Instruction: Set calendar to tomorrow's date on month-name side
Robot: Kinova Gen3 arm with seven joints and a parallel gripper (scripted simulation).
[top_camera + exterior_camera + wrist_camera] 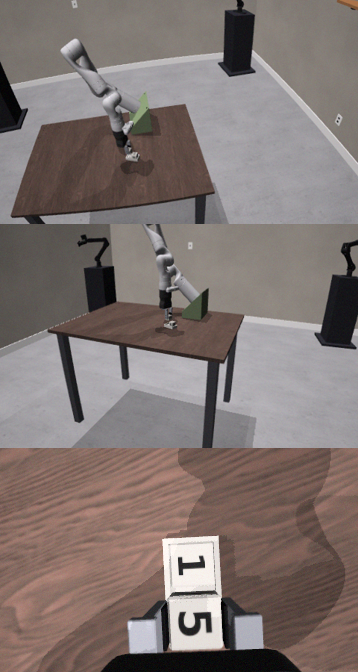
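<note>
Right now my hand is 1 cm above the digit cube. Round my hand: white calendar tray: 6 cm below, 1 cm to the left, 1 cm ahead; then white cube: 5 cm below, 3 cm to the left, 1 cm ahead.
</note>
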